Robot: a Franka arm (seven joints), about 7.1 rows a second.
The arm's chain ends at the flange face. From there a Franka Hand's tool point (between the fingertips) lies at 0.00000 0.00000 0.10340 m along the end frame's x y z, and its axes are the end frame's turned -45 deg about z.
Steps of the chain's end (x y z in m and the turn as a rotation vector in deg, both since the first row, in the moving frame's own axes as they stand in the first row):
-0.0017 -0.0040 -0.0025 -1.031 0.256 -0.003
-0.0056 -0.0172 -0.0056 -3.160 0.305 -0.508
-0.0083 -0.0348 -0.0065 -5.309 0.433 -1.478
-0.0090 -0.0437 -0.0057 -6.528 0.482 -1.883
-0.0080 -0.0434 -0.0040 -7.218 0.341 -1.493
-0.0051 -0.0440 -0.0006 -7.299 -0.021 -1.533
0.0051 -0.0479 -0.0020 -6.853 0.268 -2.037
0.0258 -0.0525 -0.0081 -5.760 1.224 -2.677
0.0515 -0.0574 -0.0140 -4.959 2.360 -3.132
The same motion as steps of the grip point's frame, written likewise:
0.0006 -0.0024 -0.0025 -0.910 -0.548 -0.003
0.0046 -0.0117 -0.0058 -2.450 -2.019 -0.508
0.0126 -0.0231 -0.0069 -4.060 -3.448 -1.478
0.0170 -0.0282 -0.0064 -4.957 -4.275 -1.883
0.0164 -0.0266 -0.0048 -5.345 -4.863 -1.493
0.0183 -0.0253 -0.0014 -5.146 -5.176 -1.533
0.0293 -0.0211 -0.0027 -5.035 -4.656 -2.037
0.0498 -0.0099 -0.0086 -4.938 -3.207 -2.677
0.0739 0.0052 -0.0145 -5.175 -1.838 -3.132

